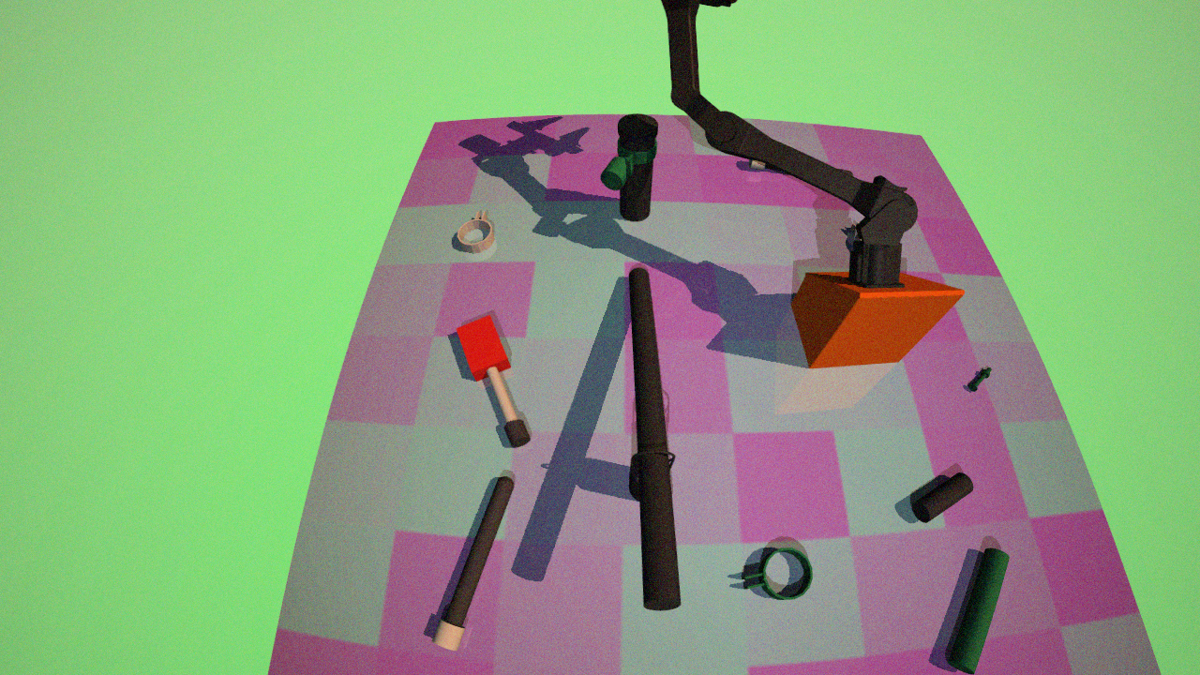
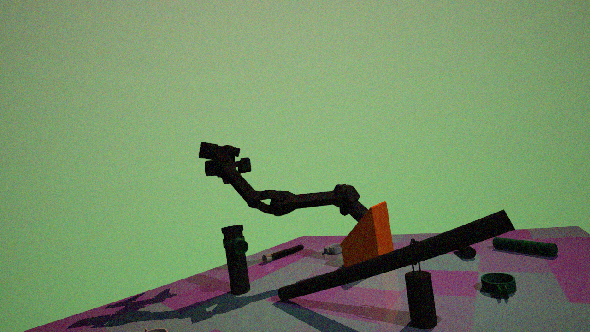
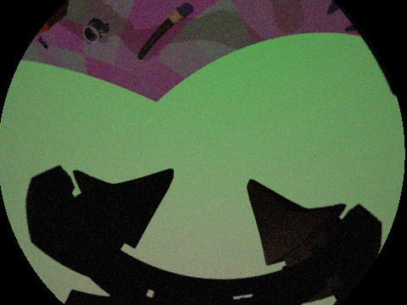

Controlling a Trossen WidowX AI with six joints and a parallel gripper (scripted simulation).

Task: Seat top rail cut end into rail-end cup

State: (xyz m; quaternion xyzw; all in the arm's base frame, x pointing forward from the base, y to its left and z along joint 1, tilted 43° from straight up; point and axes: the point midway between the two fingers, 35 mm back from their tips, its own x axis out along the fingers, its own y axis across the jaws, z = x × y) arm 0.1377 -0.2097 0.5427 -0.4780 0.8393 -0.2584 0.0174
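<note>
Right now the dark green rail-end cup is 30 cm to the left of my gripper tip, 24 cm below it and 24 cm ahead of it. From my gripper tip the other things lie so: short dark cylinder 83 cm to the left, 38 cm below, 24 cm behind; then green tube 100 cm to the left, 38 cm below, 26 cm behind.
</note>
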